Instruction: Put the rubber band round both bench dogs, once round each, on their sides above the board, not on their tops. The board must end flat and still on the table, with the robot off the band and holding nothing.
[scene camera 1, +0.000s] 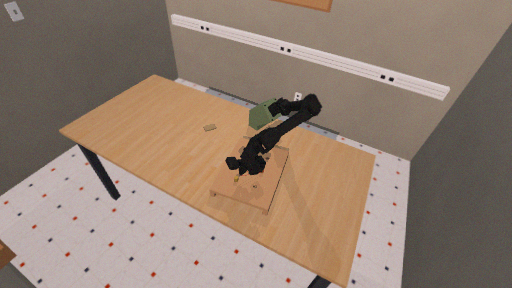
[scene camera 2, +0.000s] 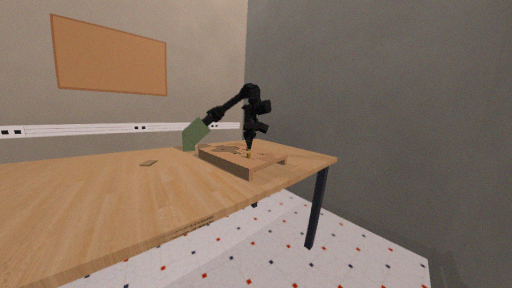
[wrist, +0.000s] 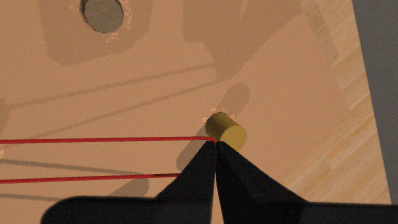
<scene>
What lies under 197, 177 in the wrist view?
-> My gripper.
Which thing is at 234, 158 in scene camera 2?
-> A wooden board.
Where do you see a wooden board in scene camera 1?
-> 228, 183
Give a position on a wooden board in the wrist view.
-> At 262, 81
</scene>
